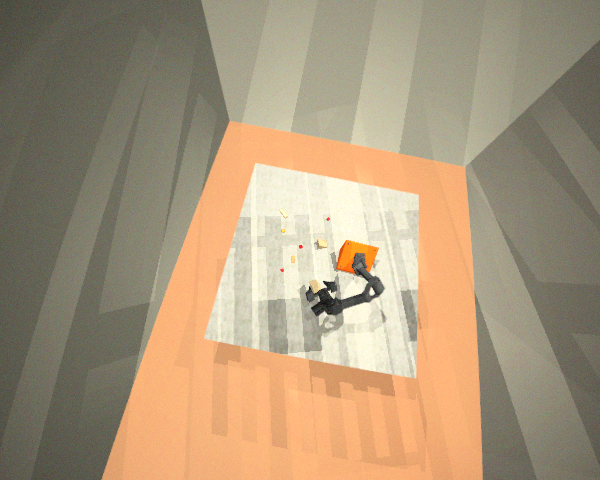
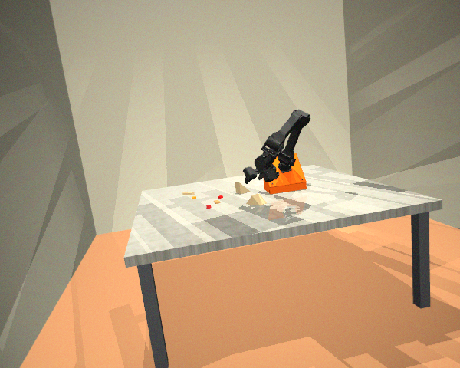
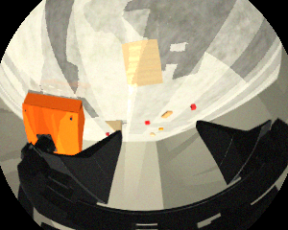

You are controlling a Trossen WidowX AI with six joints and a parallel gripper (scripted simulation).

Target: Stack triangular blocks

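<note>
The tan triangular block is 1 cm behind my gripper tip and 9 cm below it. Also, from my gripper tip: yellow piece: 25 cm ahead, 37 cm to the right, 11 cm below; then flat tan piece: 26 cm ahead, 51 cm to the right, 11 cm below.
</note>
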